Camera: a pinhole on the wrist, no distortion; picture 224 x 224 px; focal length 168.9 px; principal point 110.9 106.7 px. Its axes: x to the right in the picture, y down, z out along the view. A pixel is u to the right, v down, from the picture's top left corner.
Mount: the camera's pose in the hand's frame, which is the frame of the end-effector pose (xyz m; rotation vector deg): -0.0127 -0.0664 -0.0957 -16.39 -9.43 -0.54
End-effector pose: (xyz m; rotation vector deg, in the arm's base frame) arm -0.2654 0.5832 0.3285 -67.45 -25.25 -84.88
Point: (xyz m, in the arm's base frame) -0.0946 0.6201 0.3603
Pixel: 165 197
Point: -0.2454 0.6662 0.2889
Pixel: 78 131
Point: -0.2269 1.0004 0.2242
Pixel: 25 64
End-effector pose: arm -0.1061 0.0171 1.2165 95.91 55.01 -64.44
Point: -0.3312 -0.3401 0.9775
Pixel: 188 24
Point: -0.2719 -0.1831 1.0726
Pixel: 183 24
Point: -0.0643 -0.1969 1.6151
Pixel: outside the picture
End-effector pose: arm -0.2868 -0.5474 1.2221 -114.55 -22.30 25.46
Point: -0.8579 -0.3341 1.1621
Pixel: 26 52
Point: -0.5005 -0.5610 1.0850
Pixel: 46 160
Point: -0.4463 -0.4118 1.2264
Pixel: 97 51
